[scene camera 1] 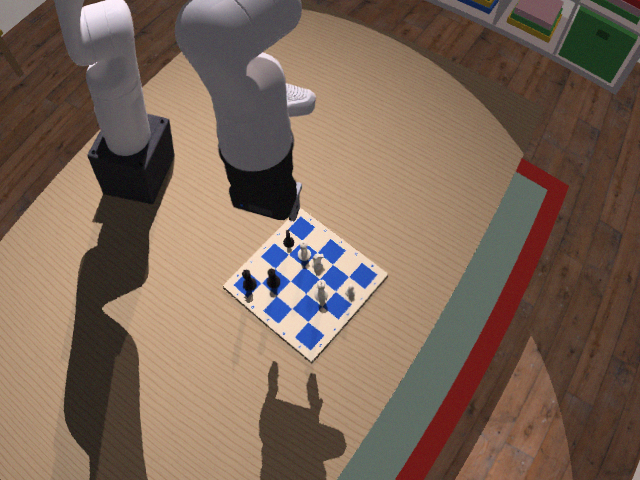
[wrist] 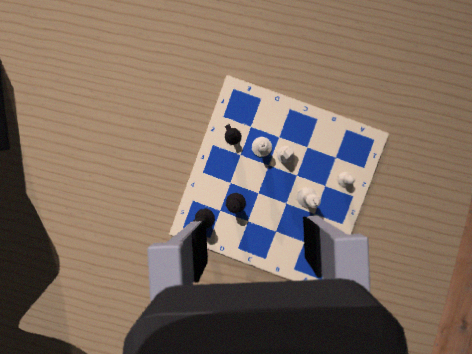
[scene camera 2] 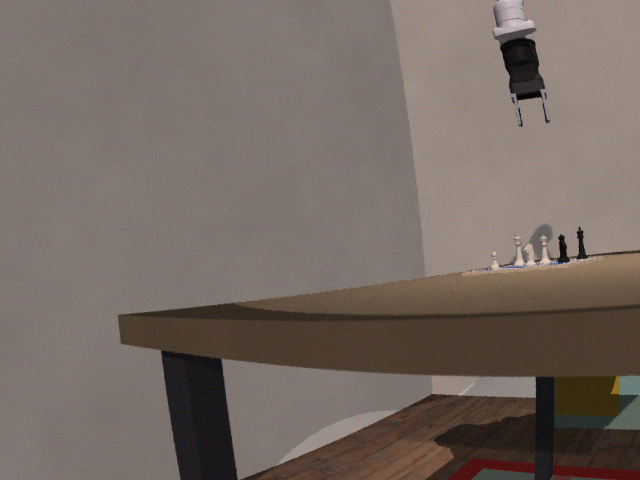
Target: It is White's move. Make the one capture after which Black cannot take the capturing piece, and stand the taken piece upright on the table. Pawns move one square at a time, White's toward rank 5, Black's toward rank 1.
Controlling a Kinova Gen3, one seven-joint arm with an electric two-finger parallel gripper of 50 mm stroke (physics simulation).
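Frame: origin at the arm's base, x ahead, y left, z up, level; centimetres.
Seen in the pictures: gripper, fingertip midpoint: (scene camera 1: 274, 208) (wrist: 255, 239) (scene camera 2: 534, 123); arm's base, link origin: (scene camera 1: 128, 136).
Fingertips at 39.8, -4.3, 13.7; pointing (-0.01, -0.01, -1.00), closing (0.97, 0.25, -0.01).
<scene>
Offsets run from my fingertips to a thing's top centre, as dx, dy, dz.
The blue and cream board (scene camera 1: 312, 356) (wrist: 382, 136) lies on the table. By its labels, a small black piece @[-4.3, +7.2, -23.6] (scene camera 1: 288, 240) (wrist: 233, 136), type unclear, stands on E2, a crowned white piece @[-0.4, +6.6, -22.3] (scene camera 1: 303, 253) (scene camera 2: 543, 250) (wrist: 261, 146) on D2, and a white knight @[+2.8, +6.3, -23.6] (scene camera 1: 317, 262) (scene camera 2: 529, 255) (wrist: 286, 154) on C2. A white pawn @[+10.7, +4.7, -24.4] (scene camera 1: 350, 292) (scene camera 2: 494, 260) (wrist: 346, 179) is on A2, a tall white piece @[+6.5, +1.5, -21.2] (scene camera 1: 321, 292) (scene camera 2: 518, 251) (wrist: 307, 197) on B3. Black pieces stand on D4 @[-2.2, -1.1, -22.3] (scene camera 1: 272, 279) (scene camera 2: 562, 249) (wrist: 236, 202) and E5 @[-5.7, -3.9, -21.2] (scene camera 1: 247, 280) (scene camera 2: 581, 243) (wrist: 204, 218). My gripper (scene camera 1: 293, 212) (scene camera 2: 534, 124) (wrist: 255, 239) is open, high above the board.
The table (scene camera 1: 372, 103) (scene camera 2: 361, 330) (wrist: 100, 200) surrounds the board. A black arm base (scene camera 1: 135, 167) stands at the upper left in scene camera 1. Shadows of the arm and gripper fall across the table.
</scene>
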